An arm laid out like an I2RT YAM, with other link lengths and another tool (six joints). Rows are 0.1 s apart.
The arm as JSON. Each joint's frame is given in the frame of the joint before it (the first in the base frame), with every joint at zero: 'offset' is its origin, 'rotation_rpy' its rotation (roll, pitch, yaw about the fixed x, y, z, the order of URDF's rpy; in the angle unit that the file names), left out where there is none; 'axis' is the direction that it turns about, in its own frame. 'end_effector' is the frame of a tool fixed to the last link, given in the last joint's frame.
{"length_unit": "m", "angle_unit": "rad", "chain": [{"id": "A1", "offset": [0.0, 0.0, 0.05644], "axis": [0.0, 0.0, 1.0]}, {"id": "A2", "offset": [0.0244, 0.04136, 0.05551], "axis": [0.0, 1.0, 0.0]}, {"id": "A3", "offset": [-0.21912, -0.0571, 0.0], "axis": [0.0, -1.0, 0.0]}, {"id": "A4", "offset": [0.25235, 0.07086, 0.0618], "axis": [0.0, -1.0, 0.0]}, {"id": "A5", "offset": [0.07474, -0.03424, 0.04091], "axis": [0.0, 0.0, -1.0]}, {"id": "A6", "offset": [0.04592, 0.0, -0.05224], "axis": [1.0, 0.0, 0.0]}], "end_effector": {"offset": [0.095, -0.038, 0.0], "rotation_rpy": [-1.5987, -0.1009, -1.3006]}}
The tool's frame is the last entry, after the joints.
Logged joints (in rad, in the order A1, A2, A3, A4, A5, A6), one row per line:
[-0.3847 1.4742 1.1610 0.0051 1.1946 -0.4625]
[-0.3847 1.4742 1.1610 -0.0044 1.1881 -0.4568]
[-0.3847 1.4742 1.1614 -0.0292 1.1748 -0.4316]
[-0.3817 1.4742 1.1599 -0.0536 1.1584 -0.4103]
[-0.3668 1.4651 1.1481 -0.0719 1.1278 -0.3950]
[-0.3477 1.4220 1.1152 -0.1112 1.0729 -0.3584]
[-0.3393 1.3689 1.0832 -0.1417 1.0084 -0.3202]
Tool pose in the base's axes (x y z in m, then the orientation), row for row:
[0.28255 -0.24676 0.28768 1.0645 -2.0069 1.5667]
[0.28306 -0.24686 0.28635 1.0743 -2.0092 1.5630]
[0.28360 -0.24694 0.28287 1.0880 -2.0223 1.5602]
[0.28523 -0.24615 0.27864 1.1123 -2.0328 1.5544]
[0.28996 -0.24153 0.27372 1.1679 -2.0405 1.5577]
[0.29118 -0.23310 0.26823 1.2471 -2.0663 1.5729]
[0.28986 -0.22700 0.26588 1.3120 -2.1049 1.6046]
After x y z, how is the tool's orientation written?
As a rotation vector, in radians.
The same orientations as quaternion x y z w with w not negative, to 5 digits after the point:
[0.37873 -0.71402 0.55740 0.18984]
[0.38187 -0.71420 0.55559 0.18819]
[0.38537 -0.71631 0.55263 0.18165]
[0.39250 -0.71732 0.54850 0.17476]
[0.40877 -0.71419 0.54521 0.15996]
[0.42923 -0.71118 0.54136 0.13004]
[0.44218 -0.70941 0.54079 0.09361]

